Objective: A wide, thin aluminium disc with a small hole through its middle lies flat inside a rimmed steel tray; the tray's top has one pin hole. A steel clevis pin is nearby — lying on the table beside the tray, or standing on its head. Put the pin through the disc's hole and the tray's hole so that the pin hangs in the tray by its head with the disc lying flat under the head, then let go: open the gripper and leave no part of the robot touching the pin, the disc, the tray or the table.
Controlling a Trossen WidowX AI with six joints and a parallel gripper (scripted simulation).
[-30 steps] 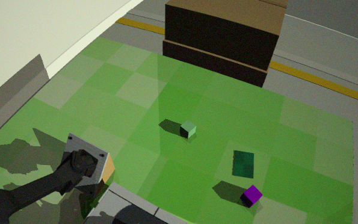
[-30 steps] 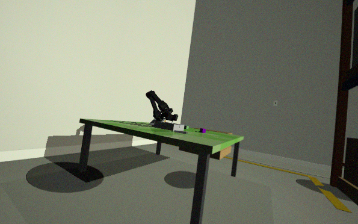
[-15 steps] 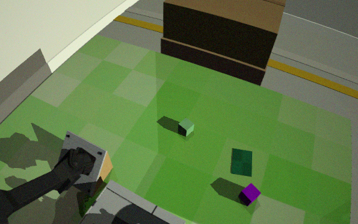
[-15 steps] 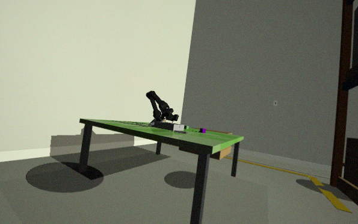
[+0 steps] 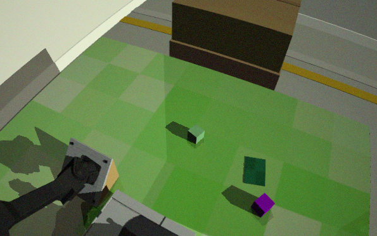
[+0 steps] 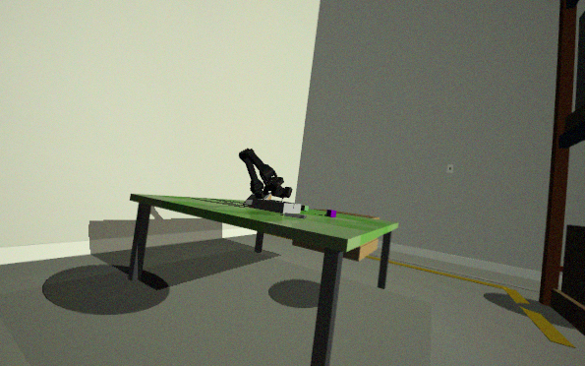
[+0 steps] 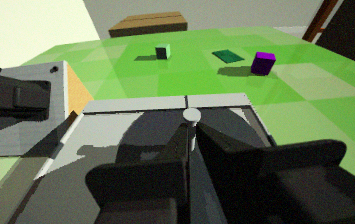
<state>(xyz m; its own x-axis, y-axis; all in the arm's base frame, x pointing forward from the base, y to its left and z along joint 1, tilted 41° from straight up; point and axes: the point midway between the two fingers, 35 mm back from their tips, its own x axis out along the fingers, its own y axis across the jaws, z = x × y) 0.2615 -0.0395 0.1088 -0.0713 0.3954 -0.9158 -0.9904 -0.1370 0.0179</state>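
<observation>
The steel clevis pin is 10 mm below my gripper tip. From my gripper tip the other things lie so: steel tray 40 mm below, 30 mm behind, 20 mm to the right; dark grey disc 30 mm below; purple cube 260 mm to the left, 210 mm ahead, 70 mm below.
</observation>
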